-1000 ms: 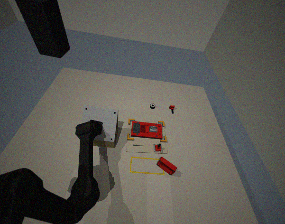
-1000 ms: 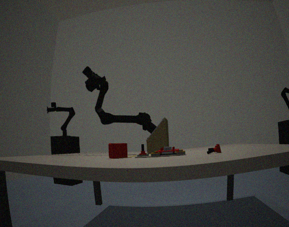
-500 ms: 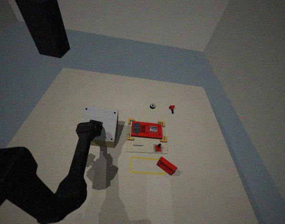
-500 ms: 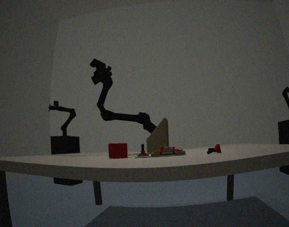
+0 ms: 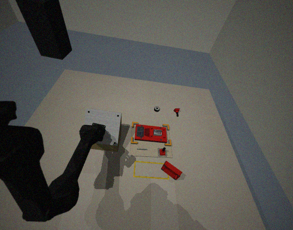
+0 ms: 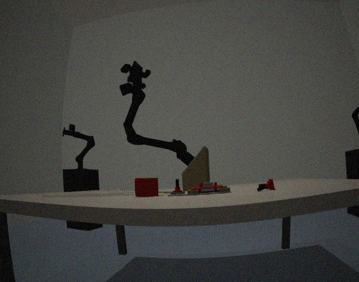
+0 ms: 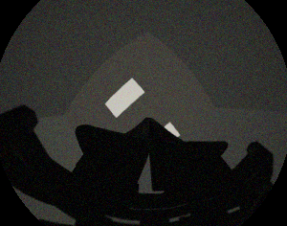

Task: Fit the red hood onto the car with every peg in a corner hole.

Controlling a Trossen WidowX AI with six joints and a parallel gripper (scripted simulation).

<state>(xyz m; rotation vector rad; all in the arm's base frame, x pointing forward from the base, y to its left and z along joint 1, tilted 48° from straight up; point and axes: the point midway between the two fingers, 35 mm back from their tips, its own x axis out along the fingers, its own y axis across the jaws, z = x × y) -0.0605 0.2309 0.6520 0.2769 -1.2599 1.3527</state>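
The red hood lies 75 cm below my gripper tip, 44 cm ahead of it and 24 cm to the left of it. Round my gripper tip: grey wheel: 77 cm below, 68 cm to the left, 34 cm ahead.
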